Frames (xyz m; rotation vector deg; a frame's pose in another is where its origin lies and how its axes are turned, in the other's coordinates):
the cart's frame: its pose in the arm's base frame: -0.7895 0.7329 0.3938 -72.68 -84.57 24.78
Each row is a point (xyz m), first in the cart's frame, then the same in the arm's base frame.
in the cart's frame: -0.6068 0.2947 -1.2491
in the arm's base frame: 0.3370 -0.1252 0.2942
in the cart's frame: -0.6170 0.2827 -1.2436
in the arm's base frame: 0.3250 -0.1364 0.2971
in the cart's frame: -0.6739 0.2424 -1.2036
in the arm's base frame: 0.2623 -0.1859 0.2885
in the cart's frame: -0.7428 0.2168 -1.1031
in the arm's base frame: 0.1519 -0.2191 0.2415
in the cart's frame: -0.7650 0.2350 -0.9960
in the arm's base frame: 0.0636 -0.1937 0.1793
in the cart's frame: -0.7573 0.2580 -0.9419
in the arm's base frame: 0.0285 -0.1596 0.1459
